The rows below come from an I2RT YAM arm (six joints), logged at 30 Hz.
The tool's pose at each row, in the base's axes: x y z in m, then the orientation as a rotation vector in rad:
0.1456, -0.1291, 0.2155, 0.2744, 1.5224, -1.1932
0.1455, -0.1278, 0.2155, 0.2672, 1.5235, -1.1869
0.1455, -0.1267, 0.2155, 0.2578, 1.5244, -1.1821
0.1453, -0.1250, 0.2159, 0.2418, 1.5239, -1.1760
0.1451, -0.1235, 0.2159, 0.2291, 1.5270, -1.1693
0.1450, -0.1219, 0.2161, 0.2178, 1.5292, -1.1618
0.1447, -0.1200, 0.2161, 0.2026, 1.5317, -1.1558
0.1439, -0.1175, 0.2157, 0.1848, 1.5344, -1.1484
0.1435, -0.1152, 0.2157, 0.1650, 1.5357, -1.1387
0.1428, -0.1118, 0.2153, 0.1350, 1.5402, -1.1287
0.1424, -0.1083, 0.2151, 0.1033, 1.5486, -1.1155
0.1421, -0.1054, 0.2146, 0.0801, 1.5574, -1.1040
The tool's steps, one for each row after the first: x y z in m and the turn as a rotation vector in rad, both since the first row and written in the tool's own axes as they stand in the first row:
-0.0005, 0.0005, -0.0011, -0.0076, -0.0036, 0.0002
-0.0010, 0.0010, -0.0019, -0.0154, -0.0081, -0.0016
-0.0019, 0.0015, -0.0033, -0.0266, -0.0172, -0.0055
-0.0025, 0.0020, -0.0046, -0.0379, -0.0218, -0.0086
-0.0033, 0.0026, -0.0059, -0.0487, -0.0266, -0.0102
-0.0040, 0.0032, -0.0076, -0.0606, -0.0327, -0.0149
-0.0044, 0.0040, -0.0101, -0.0747, -0.0400, -0.0201
-0.0052, 0.0048, -0.0121, -0.0906, -0.0497, -0.0245
-0.0061, 0.0061, -0.0153, -0.1129, -0.0614, -0.0353
-0.0072, 0.0075, -0.0183, -0.1393, -0.0710, -0.0464
-0.0079, 0.0089, -0.0208, -0.1607, -0.0760, -0.0545

